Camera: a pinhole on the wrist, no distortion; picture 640 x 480 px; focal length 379.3 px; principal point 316.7 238.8 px. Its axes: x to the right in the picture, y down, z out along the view. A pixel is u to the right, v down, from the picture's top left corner.
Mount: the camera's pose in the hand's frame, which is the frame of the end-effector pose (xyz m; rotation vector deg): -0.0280 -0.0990 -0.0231 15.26 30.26 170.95
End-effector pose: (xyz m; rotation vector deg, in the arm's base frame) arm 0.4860 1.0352 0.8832 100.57 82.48 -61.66
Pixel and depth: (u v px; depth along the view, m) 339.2 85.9 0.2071
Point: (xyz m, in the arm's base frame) 0.5056 0.9061 0.8102
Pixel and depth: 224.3 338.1 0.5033
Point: 0.3340 0.7333 0.5053
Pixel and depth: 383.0 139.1 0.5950
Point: 0.6372 0.5588 0.6482
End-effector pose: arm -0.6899 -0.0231 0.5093 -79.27 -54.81 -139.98
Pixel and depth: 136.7 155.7 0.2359
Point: -0.6430 0.0840 0.6791
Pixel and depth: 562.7 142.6 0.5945
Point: -0.0291 0.0334 0.5987
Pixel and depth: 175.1 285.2 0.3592
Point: -0.5854 0.2176 0.7398
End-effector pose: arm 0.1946 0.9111 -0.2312 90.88 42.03 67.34
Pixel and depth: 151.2 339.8 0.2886
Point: 0.4870 0.9787 -0.2788
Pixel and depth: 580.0 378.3 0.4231
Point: 0.5516 0.5514 -0.3952
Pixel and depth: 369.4 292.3 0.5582
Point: 0.6888 0.7118 -0.2329
